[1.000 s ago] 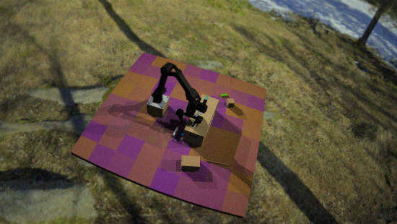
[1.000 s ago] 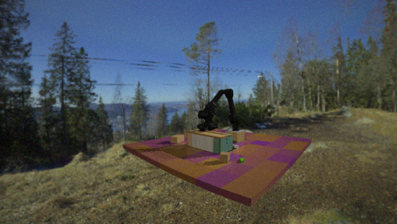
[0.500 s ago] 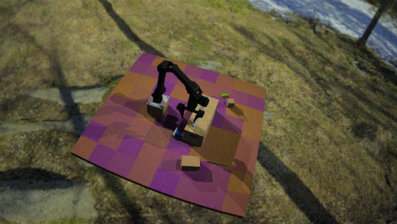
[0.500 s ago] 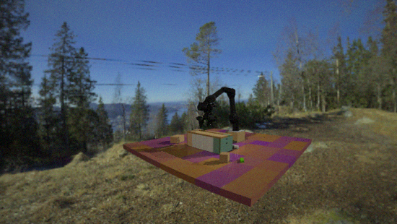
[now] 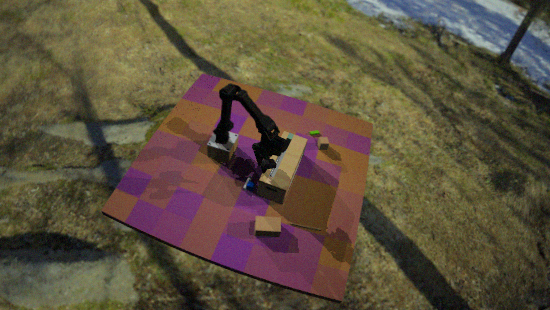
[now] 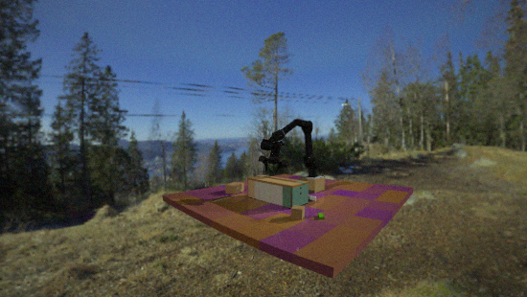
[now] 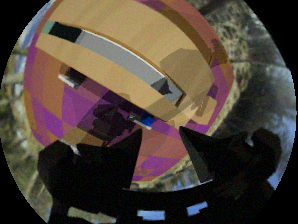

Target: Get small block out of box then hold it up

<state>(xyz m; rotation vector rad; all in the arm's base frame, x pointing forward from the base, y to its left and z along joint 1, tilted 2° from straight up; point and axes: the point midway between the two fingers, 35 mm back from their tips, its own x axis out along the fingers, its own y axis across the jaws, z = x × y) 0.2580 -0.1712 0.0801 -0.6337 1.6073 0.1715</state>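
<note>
My gripper tip is 130 mm above the bluish block, 40 mm past it and 20 mm to the left of it. The rest, counted from my gripper tip: long wooden box 130 mm to the left, 80 mm below, 70 mm ahead; then tan cube 390 mm to the left, 310 mm ahead, 120 mm below.
</note>
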